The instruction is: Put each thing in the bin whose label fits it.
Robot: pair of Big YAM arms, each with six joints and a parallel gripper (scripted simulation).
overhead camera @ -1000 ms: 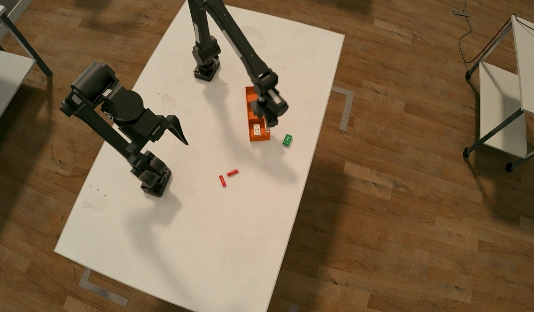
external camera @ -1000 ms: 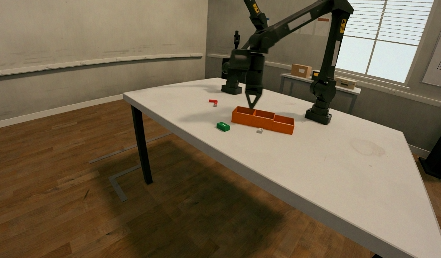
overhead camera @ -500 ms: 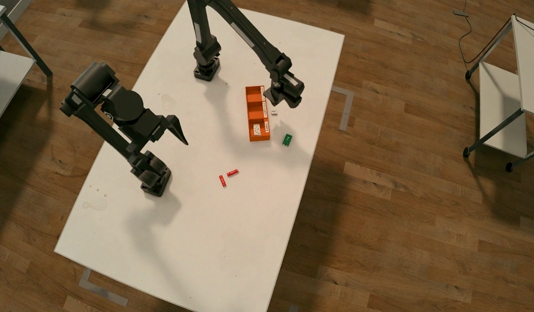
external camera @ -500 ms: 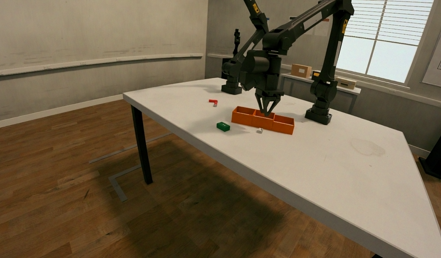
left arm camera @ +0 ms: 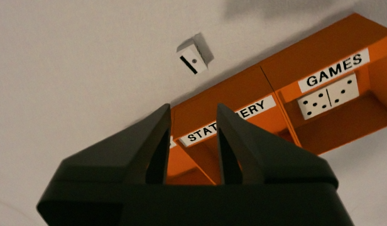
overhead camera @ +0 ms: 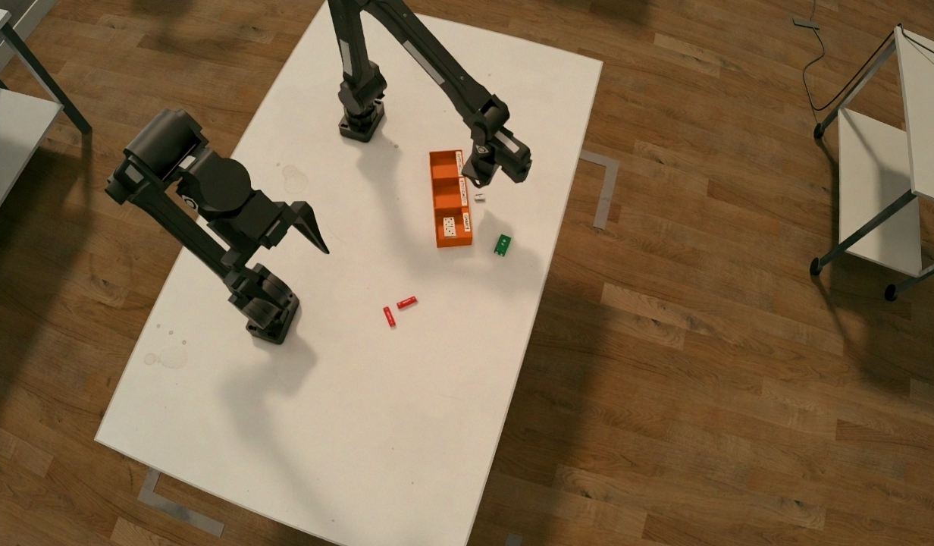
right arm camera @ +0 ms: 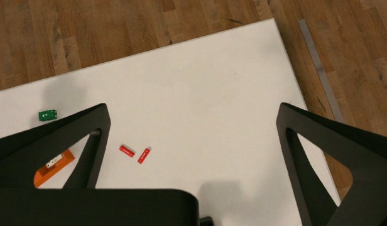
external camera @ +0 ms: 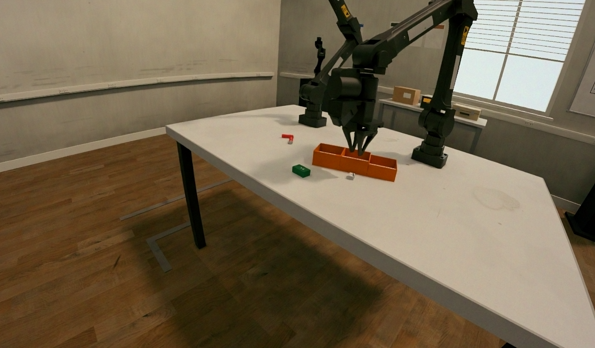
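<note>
The white sharpener-like block is 70 mm below my left hand. Round my left hand: orange three-compartment bin 70 mm behind, 30 mm to the right, 60 mm below.
</note>
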